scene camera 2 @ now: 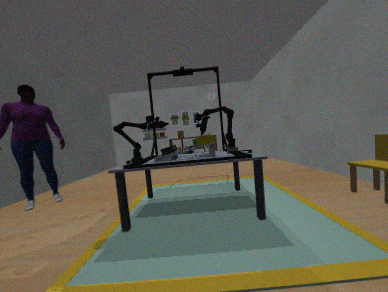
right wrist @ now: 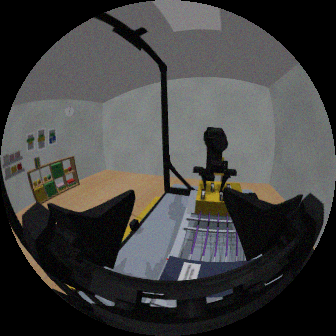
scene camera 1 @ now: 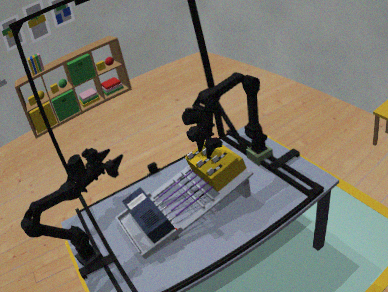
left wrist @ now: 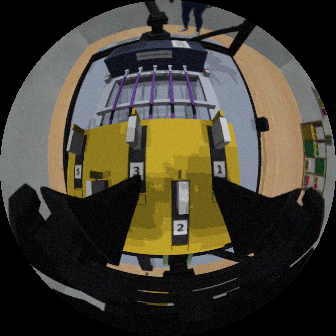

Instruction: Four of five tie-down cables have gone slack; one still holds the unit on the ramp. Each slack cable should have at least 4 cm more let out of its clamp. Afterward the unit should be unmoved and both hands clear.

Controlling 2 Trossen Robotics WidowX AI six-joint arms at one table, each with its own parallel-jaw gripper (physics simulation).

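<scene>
The dark blue unit (scene camera 1: 150, 216) (left wrist: 153, 56) (right wrist: 175, 268) lies at the low end of the white ramp (scene camera 1: 131, 238). Several purple cables (left wrist: 152, 94) (right wrist: 227, 239) run from it to the yellow clamp block (scene camera 1: 231, 169) (left wrist: 167, 142) (right wrist: 212, 206). Levers at clamps 1 (left wrist: 221, 131), 3 (left wrist: 132, 129) and 5 (left wrist: 76, 140) show. My left gripper (scene camera 1: 205, 151) (left wrist: 177, 180) (right wrist: 212, 190) is open and empty above the block, fingertips either side of lever 2 (left wrist: 183, 197). Its finger partly hides another clamp (left wrist: 96, 188). My right gripper (scene camera 1: 113, 155) (right wrist: 179, 193) is open and empty, raised beyond the unit. Cable slack is unclear.
The table (scene camera 1: 267, 200) (scene camera 2: 185, 162) carries black rails along its edges and a tall black frame (scene camera 1: 201, 45) (scene camera 2: 220, 100) (right wrist: 164, 125). A small black object (scene camera 1: 152, 168) (left wrist: 261, 124) stands at the back edge. A person (scene camera 2: 34, 125) stands on the floor at the left.
</scene>
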